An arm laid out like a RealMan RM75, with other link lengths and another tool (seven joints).
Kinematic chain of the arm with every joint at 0, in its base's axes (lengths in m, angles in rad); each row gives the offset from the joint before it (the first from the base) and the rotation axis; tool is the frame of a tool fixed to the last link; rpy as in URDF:
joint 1: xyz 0 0 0.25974 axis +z
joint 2: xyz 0 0 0 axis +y
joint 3: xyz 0 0 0.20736 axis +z
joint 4: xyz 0 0 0 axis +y
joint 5: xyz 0 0 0.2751 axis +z
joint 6: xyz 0 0 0 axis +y
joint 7: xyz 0 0 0.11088 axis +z
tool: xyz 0.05 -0.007 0.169 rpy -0.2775 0 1.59
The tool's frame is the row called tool.
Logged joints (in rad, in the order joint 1, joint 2, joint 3, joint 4, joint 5, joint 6, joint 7), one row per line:
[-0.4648 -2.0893 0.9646 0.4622 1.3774 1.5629 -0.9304]
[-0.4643 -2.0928 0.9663 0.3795 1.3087 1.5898 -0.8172]
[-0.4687 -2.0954 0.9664 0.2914 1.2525 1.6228 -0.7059]
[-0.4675 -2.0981 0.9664 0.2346 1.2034 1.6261 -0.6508]
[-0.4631 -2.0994 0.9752 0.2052 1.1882 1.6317 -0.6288]
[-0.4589 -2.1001 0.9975 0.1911 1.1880 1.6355 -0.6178]
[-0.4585 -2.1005 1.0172 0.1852 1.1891 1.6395 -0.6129]
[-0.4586 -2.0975 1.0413 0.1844 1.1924 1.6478 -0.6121]
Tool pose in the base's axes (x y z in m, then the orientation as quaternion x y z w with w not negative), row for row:
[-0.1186 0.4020 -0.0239 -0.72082 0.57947 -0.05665 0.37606]
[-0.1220 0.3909 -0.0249 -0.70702 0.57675 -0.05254 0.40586]
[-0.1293 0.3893 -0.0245 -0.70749 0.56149 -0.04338 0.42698]
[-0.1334 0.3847 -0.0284 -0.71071 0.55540 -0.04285 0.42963]
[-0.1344 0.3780 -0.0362 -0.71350 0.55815 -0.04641 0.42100]
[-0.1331 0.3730 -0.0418 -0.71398 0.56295 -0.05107 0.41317]
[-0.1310 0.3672 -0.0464 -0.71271 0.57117 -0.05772 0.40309]
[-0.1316 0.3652 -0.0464 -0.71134 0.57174 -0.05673 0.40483]
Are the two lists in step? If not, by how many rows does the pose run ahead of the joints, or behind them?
The pose runs 1 row ahead of the joints: the pose in row i belongs to the joints in row i + 1.
